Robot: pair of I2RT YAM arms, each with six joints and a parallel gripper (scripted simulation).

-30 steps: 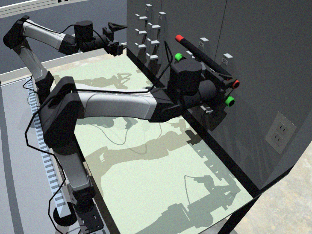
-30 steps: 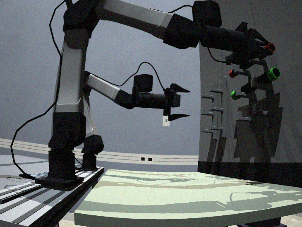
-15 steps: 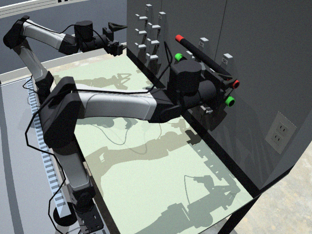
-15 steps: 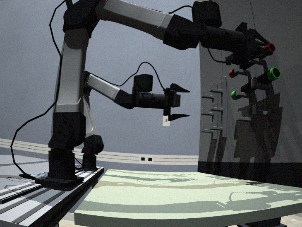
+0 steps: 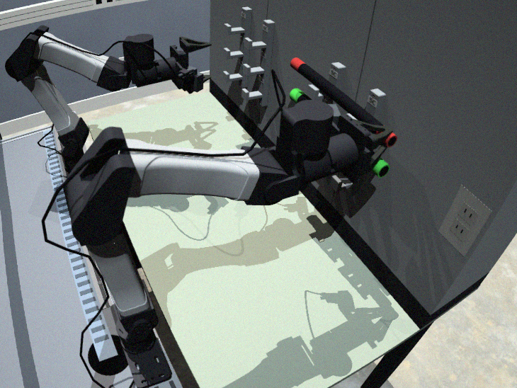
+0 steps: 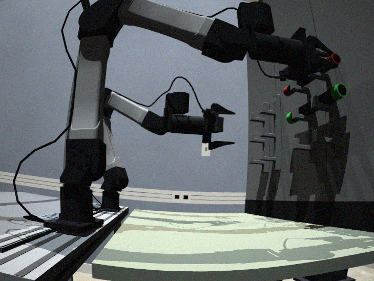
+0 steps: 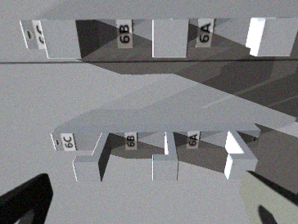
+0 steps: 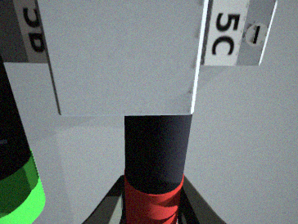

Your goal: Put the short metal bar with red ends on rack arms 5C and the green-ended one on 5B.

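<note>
My right hand is 10 mm short of the green-ended bar, 140 mm to the right of it and 70 mm above it. Also, from my right hand: red-ended bar: 140 mm to the left; wall panel: 160 mm ahead, 310 mm to the left, 90 mm above; outlet plate: 40 mm ahead, 190 mm to the right, 60 mm below.
</note>
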